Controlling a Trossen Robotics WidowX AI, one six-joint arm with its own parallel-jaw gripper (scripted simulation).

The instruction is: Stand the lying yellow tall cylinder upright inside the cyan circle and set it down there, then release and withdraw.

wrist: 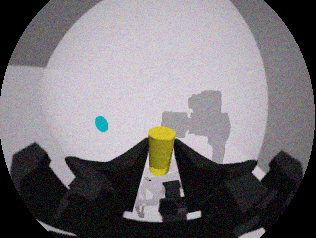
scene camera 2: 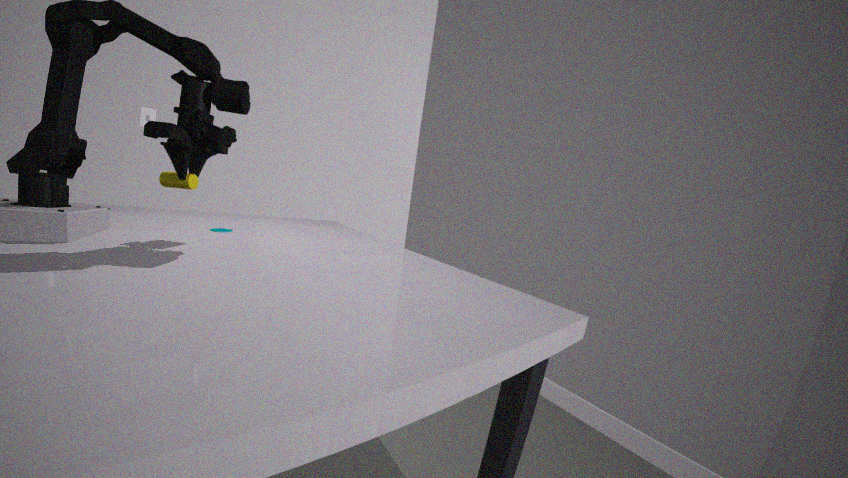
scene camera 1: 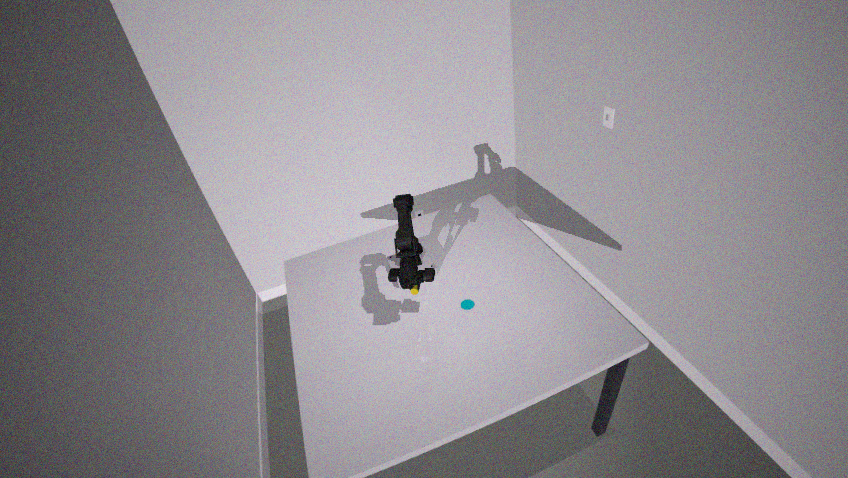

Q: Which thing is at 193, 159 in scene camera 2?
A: My gripper.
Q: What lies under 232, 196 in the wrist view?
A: My gripper.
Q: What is my gripper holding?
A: A yellow cylinder.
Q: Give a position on a yellow cylinder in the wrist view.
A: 162, 139
